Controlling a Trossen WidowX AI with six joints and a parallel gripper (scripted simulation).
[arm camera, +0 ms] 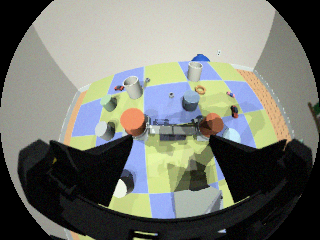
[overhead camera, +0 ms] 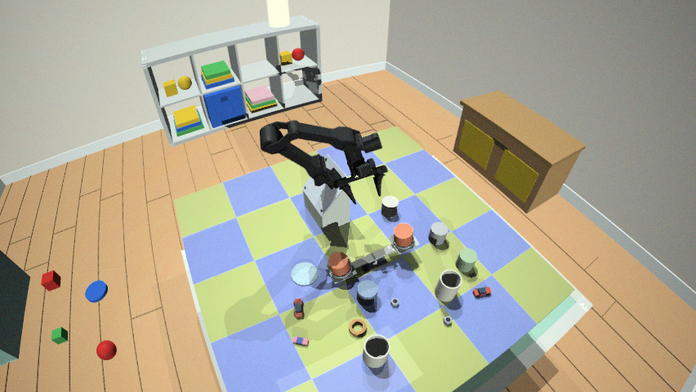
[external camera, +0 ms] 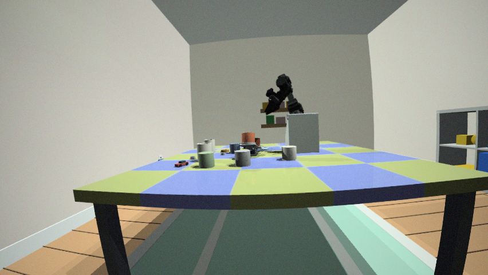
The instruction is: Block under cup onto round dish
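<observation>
The orange cup is 190 mm below my gripper tip, 170 mm to the right of it and 70 mm ahead of it. The rest, counted from my gripper tip: pale blue round dish 270 mm to the right, 240 mm below, 10 mm ahead; blue-grey cylinder 230 mm ahead, 210 mm below, 130 mm to the right; grey cylinder 290 mm to the left, 210 mm below, 120 mm ahead.
</observation>
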